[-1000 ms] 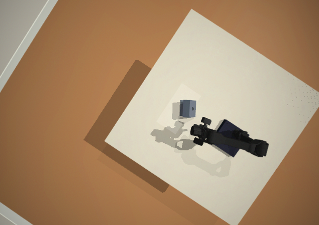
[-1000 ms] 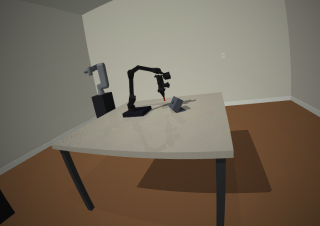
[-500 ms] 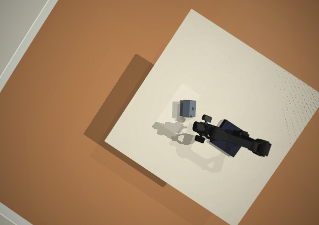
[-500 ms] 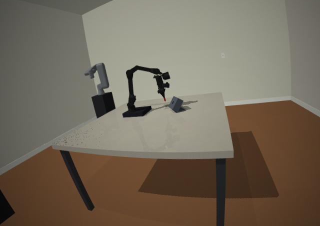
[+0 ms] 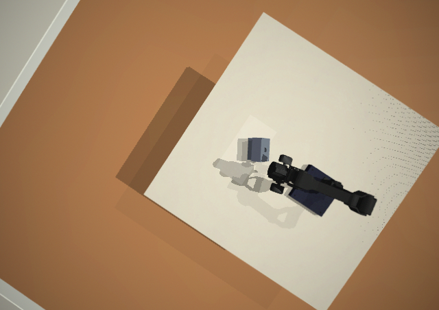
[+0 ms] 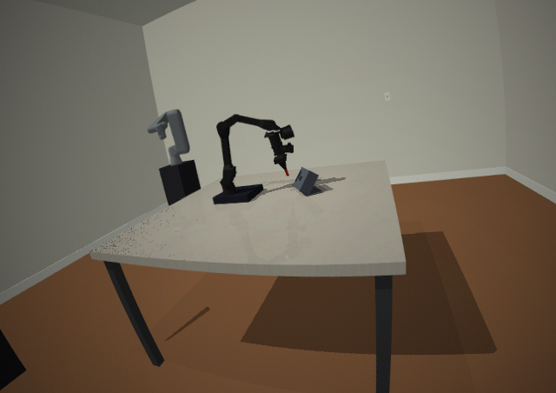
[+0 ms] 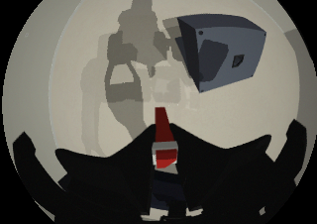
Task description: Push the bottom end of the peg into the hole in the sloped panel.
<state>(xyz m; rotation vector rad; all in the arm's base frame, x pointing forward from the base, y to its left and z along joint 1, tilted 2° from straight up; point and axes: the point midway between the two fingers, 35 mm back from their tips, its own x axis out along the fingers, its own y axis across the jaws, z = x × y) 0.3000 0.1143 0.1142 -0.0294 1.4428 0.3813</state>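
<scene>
My gripper tip is 120 mm short of the blue-grey sloped panel, 70 mm to the left of it and 60 mm above it. The rest, counted from my gripper tip: red peg 20 mm above.
</scene>
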